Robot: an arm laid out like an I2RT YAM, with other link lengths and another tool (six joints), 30 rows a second.
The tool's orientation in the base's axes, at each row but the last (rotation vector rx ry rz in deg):
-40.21, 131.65, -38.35
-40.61, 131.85, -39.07
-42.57, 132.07, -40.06
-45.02, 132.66, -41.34
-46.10, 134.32, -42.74
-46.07, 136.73, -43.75
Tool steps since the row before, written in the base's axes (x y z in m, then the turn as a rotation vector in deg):
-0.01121, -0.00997, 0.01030, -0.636, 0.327, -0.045
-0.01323, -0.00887, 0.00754, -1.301, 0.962, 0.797
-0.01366, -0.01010, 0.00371, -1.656, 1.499, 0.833
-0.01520, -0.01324, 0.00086, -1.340, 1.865, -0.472
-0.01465, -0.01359, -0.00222, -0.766, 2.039, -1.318
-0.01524, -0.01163, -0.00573, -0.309, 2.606, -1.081
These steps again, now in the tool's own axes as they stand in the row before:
0.00928, -0.01018, -0.01189, 0.230, 0.459, -0.500
0.01123, -0.00702, -0.01163, -0.078, 0.599, -1.700
0.01410, -0.00497, -0.00888, -0.208, 1.070, -2.120
0.01854, -0.00417, -0.00677, -0.207, 2.045, -1.127
0.01967, -0.00222, -0.00351, -0.448, 2.496, -0.225
0.01990, 0.00167, -0.00119, -1.207, 2.550, -0.311

